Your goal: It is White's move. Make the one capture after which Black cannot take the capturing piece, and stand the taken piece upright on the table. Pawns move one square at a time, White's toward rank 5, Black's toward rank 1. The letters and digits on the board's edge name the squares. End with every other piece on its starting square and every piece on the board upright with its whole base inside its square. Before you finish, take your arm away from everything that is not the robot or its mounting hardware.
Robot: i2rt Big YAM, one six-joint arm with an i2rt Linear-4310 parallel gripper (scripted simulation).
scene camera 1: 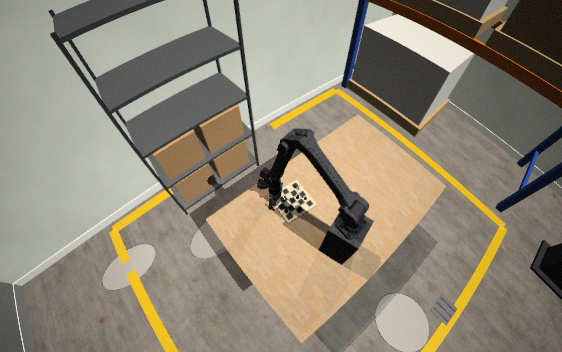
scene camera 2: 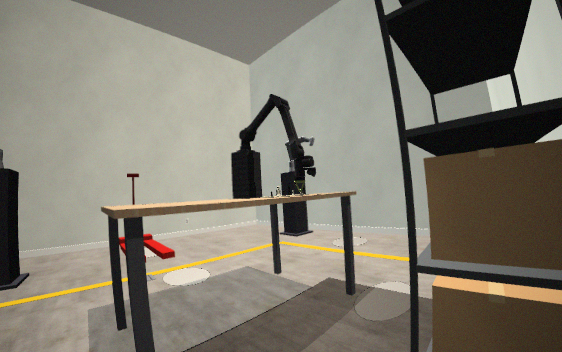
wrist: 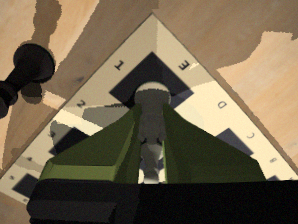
Scene:
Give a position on a chessboard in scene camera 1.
290, 191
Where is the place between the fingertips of my gripper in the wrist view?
151, 112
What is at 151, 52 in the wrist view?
A chessboard.

